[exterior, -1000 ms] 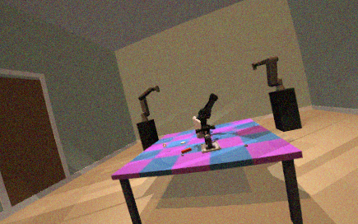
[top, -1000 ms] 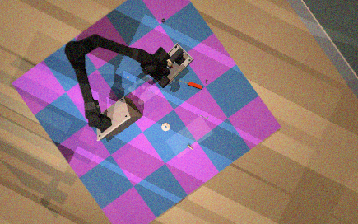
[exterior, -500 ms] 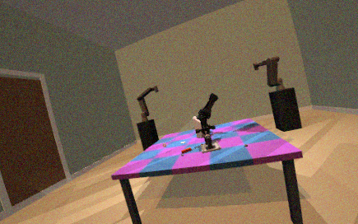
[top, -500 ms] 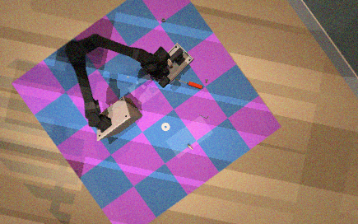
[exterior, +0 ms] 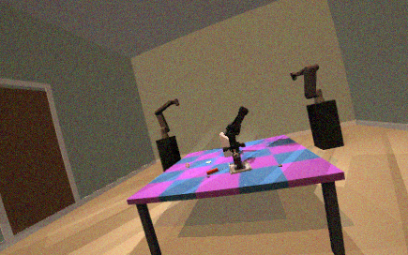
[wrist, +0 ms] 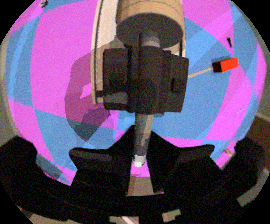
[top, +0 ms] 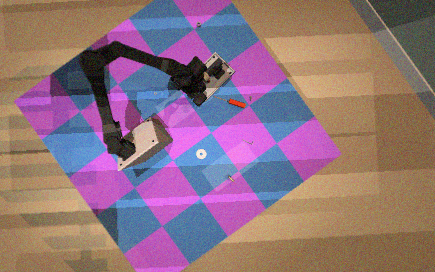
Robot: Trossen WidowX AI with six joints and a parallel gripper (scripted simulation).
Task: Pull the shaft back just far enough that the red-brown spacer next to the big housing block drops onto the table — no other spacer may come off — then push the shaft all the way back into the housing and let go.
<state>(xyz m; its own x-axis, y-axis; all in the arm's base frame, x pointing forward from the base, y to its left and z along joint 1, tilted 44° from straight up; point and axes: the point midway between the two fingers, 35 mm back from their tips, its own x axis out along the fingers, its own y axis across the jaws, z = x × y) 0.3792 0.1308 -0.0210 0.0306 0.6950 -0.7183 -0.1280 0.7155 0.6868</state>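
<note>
Right now the thin grey shaft is 5 cm ahead of my gripper tip, 3 cm above it and 1 cm to the left of it. Round my gripper tip: tan cylinder (9 cm ahead, 3 cm above, 1 cm to the left); then red-handled tool (15 cm to the right, 14 cm ahead, 4 cm below).
</note>
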